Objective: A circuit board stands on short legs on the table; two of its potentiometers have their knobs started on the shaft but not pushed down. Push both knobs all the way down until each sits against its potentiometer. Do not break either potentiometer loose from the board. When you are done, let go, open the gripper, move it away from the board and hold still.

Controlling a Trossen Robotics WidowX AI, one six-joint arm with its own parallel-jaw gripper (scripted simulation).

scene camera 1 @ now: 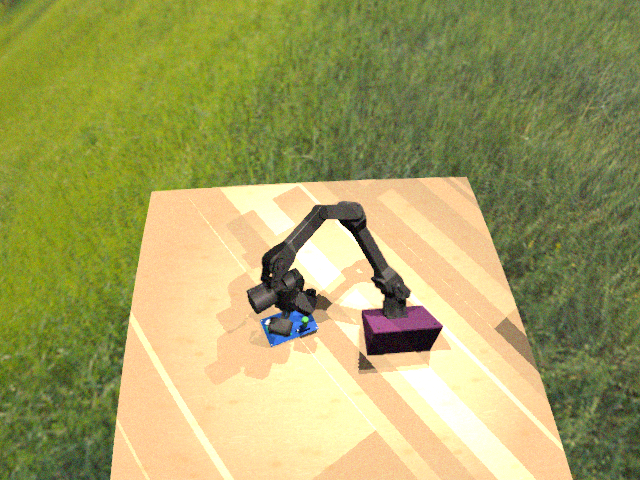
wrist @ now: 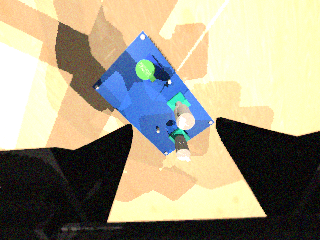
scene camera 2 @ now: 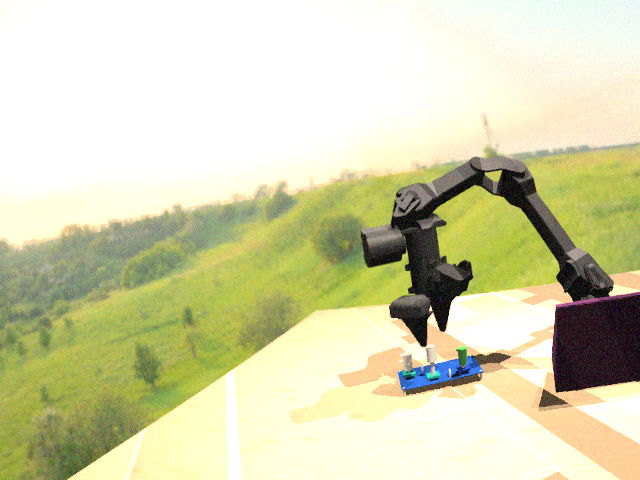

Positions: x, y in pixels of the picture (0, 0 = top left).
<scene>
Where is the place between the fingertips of my gripper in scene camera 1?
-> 287, 318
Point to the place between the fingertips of my gripper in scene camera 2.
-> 433, 339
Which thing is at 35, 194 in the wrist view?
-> My gripper.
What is my gripper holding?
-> Nothing.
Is my gripper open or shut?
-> Open.
</scene>
